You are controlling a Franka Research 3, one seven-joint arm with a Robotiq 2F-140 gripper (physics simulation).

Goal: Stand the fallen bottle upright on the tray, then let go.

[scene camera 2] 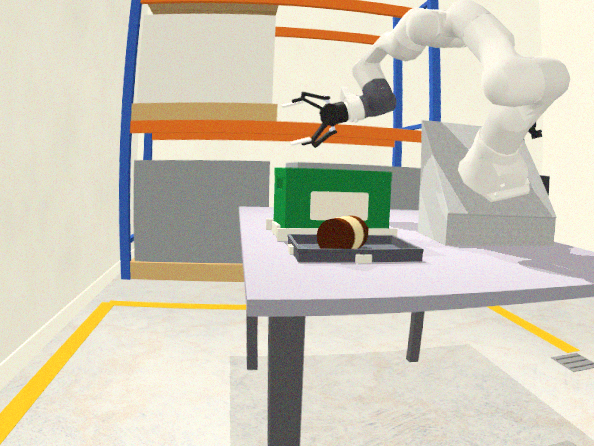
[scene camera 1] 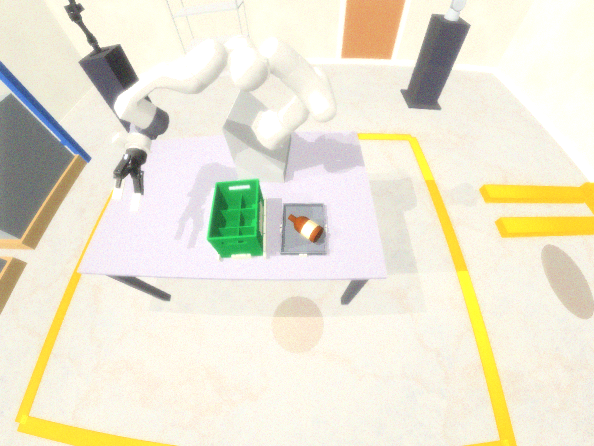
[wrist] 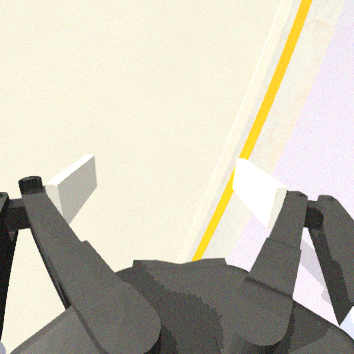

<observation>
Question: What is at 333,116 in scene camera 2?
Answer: The gripper.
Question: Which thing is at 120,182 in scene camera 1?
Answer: The gripper.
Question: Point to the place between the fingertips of the gripper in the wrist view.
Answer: At 166,171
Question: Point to a brown bottle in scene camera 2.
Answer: At 348,232
</observation>
